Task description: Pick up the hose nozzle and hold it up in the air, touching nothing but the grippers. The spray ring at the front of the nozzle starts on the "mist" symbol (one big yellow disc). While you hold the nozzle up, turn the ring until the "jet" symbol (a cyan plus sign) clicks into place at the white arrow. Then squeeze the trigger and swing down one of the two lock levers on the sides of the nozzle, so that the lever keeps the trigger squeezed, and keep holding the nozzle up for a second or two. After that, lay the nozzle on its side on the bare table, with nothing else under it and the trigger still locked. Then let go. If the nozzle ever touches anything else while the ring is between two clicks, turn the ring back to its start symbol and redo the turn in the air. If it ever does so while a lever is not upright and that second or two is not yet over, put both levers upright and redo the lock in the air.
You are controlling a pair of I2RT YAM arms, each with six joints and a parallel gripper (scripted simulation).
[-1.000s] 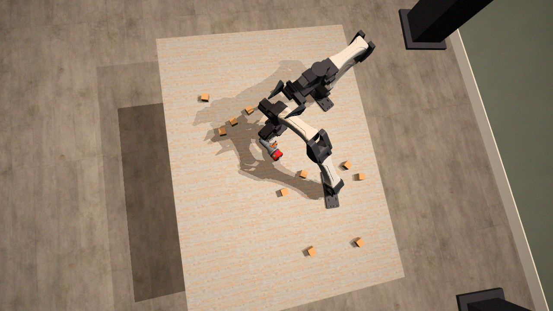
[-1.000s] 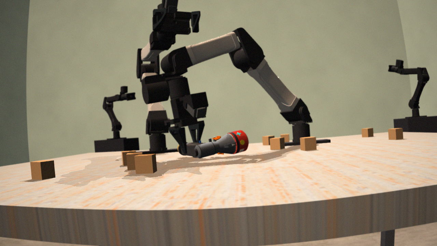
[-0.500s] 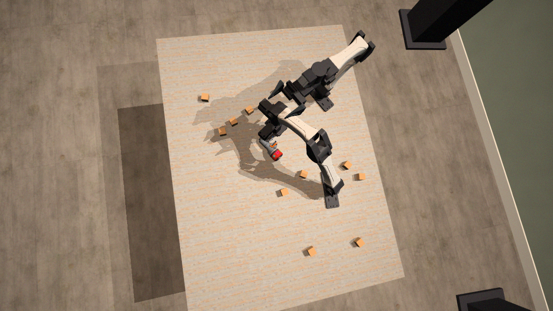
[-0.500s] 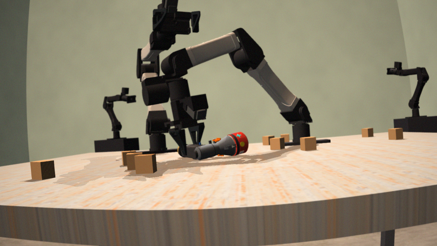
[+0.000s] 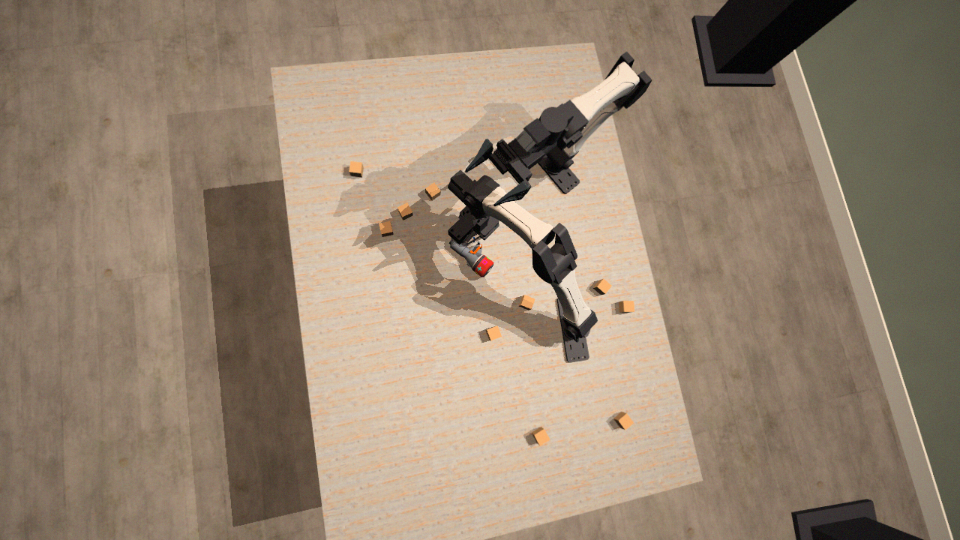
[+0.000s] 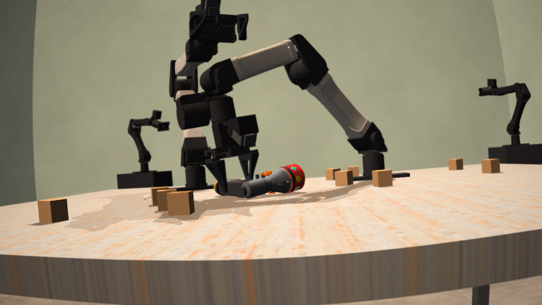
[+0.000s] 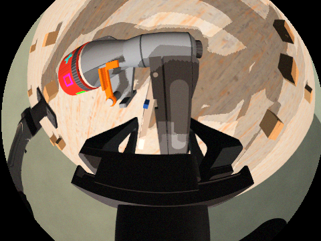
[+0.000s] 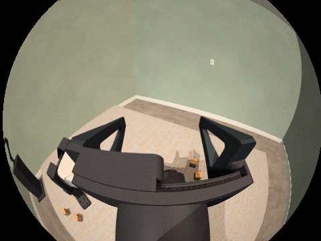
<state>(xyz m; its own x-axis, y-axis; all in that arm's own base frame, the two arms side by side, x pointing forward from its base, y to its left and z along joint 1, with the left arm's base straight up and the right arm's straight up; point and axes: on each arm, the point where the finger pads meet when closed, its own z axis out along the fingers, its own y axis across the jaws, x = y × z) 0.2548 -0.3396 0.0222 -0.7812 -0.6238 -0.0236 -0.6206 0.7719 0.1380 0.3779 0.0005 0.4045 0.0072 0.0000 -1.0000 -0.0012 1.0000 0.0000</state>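
Right now the pale trigger is 2 cm to the left of my left hand. From my left hand the other things lie so: red spray ring (12 cm to the left, 1 cm behind, 1 cm above).
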